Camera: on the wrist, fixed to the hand. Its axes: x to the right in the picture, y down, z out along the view.
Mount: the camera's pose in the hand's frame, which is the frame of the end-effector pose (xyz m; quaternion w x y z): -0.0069 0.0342 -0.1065 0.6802 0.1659 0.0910 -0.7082
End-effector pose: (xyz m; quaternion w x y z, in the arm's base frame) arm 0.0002 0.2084 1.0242 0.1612 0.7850 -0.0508 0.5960
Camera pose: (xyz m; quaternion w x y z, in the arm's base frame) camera -0.1090 0.2088 1.0495 0.4061 0.5424 0.6349 0.3711
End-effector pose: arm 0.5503 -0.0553 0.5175 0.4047 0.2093 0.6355 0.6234
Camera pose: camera 0.4636 -0.1223 0.5410 0.6242 -0.2973 0.7207 0.0510
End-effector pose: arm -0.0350 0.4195 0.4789 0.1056 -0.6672 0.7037 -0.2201
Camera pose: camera -0.1120 0.4447 0.5563 0.0374 0.9147 0.0208 0.4020
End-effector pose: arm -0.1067 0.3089 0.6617 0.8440 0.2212 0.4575 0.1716
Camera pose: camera -0.2036 0.3574 0.6331 0.6173 -0.0491 0.5731 -0.5368
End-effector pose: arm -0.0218 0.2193 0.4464 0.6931 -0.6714 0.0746 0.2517
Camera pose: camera -0.0181 0.1135 0.4096 0.7543 -0.4174 -0.3199 -0.3931
